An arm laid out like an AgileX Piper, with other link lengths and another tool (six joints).
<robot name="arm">
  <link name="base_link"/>
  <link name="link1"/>
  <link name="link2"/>
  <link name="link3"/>
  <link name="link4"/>
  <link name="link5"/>
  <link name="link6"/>
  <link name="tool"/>
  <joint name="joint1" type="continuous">
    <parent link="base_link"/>
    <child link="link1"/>
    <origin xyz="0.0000 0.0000 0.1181"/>
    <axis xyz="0 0 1"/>
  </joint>
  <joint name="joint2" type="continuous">
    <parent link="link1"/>
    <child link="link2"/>
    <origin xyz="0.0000 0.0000 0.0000" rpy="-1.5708 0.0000 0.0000"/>
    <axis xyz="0 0 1"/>
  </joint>
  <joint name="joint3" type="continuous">
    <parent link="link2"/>
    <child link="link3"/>
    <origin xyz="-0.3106 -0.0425 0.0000"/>
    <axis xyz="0 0 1"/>
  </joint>
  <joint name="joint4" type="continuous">
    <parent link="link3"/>
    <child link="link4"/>
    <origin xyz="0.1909 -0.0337 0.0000" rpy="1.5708 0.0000 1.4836"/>
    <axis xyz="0 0 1"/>
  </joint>
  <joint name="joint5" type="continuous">
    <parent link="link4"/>
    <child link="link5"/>
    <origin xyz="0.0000 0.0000 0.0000" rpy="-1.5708 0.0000 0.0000"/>
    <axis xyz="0 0 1"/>
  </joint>
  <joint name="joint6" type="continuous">
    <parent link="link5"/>
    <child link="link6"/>
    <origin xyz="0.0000 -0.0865 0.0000" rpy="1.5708 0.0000 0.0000"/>
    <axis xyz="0 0 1"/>
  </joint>
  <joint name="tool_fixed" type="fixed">
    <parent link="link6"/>
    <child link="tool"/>
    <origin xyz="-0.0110 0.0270 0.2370" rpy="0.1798 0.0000 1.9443"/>
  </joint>
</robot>
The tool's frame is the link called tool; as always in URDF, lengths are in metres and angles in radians. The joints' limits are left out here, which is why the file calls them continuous.
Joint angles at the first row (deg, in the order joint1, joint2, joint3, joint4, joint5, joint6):
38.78, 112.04, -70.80, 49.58, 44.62, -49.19
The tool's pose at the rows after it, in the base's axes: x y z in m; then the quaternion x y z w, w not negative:
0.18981, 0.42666, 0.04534, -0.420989, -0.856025, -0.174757, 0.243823
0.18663, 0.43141, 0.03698, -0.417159, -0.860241, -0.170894, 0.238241
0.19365, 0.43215, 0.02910, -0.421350, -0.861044, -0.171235, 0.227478
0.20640, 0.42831, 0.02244, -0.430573, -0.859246, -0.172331, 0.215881
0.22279, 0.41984, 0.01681, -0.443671, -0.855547, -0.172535, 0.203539
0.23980, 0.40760, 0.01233, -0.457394, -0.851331, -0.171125, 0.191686
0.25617, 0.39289, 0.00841, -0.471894, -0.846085, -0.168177, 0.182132
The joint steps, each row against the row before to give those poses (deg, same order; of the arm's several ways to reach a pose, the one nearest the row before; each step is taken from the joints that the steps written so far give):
2.39, 0.92, 0.00, 0.47, -0.62, 0.02
1.43, 0.97, 0.00, -0.16, -1.54, 0.04
0.30, 0.83, 0.00, -0.37, -1.82, 0.04
-0.73, 0.62, 0.00, -0.63, -1.43, 0.10
-1.49, 0.36, 0.00, -1.13, -1.02, 0.46
-1.99, 0.13, 0.00, -1.55, -0.48, 0.60
-2.34, 0.06, 0.00, -1.59, -0.01, 0.59

